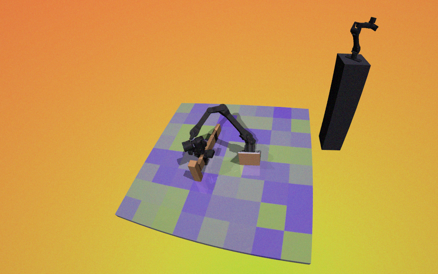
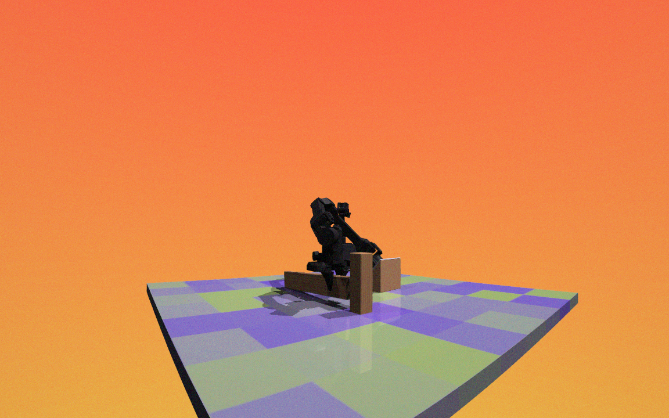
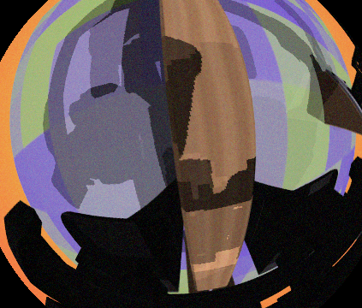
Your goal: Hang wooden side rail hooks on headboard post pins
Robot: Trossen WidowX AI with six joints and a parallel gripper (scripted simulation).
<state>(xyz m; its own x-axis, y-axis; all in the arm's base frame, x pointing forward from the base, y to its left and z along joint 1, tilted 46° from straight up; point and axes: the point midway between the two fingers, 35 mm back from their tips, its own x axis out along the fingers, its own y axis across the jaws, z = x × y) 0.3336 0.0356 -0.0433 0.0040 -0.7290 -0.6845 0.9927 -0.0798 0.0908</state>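
My gripper tip is now 1 cm short of the wooden headboard post, 14 cm to the right of it and 4 cm below it.
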